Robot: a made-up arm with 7 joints. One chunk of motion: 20 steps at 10 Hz.
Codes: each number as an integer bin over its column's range. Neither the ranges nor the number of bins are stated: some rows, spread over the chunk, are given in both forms.
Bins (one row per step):
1: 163 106 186 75 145 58
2: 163 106 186 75 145 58
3: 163 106 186 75 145 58
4: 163 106 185 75 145 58
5: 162 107 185 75 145 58
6: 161 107 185 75 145 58
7: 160 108 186 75 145 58
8: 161 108 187 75 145 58
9: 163 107 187 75 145 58
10: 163 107 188 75 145 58
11: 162 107 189 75 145 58
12: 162 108 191 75 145 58
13: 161 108 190 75 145 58
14: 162 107 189 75 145 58
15: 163 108 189 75 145 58
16: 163 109 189 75 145 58
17: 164 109 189 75 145 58
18: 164 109 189 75 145 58
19: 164 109 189 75 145 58
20: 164 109 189 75 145 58
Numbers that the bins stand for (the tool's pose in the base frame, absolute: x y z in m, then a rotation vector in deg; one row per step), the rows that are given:
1: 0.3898 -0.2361 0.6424 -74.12 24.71 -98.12
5: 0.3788 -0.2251 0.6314 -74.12 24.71 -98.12
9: 0.3898 -0.2251 0.6533 -74.12 24.71 -98.12
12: 0.3788 -0.2141 0.6973 -74.12 24.71 -98.12
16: 0.3898 -0.2031 0.6753 -74.12 24.71 -98.12
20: 0.4008 -0.2031 0.6753 -74.12 24.71 -98.12
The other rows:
2: 0.3898 -0.2361 0.6424 -74.12 24.71 -98.12
3: 0.3898 -0.2361 0.6424 -74.12 24.71 -98.12
4: 0.3898 -0.2361 0.6314 -74.12 24.71 -98.12
6: 0.3678 -0.2251 0.6314 -74.12 24.71 -98.12
7: 0.3569 -0.2141 0.6424 -74.12 24.71 -98.12
8: 0.3678 -0.2141 0.6533 -74.12 24.71 -98.12
10: 0.3898 -0.2251 0.6643 -74.12 24.71 -98.12
11: 0.3788 -0.2251 0.6753 -74.12 24.71 -98.12
13: 0.3678 -0.2141 0.6863 -74.12 24.71 -98.12
14: 0.3788 -0.2251 0.6753 -74.12 24.71 -98.12
15: 0.3898 -0.2141 0.6753 -74.12 24.71 -98.12
17: 0.4008 -0.2031 0.6753 -74.12 24.71 -98.12
18: 0.4008 -0.2031 0.6753 -74.12 24.71 -98.12
19: 0.4008 -0.2031 0.6753 -74.12 24.71 -98.12

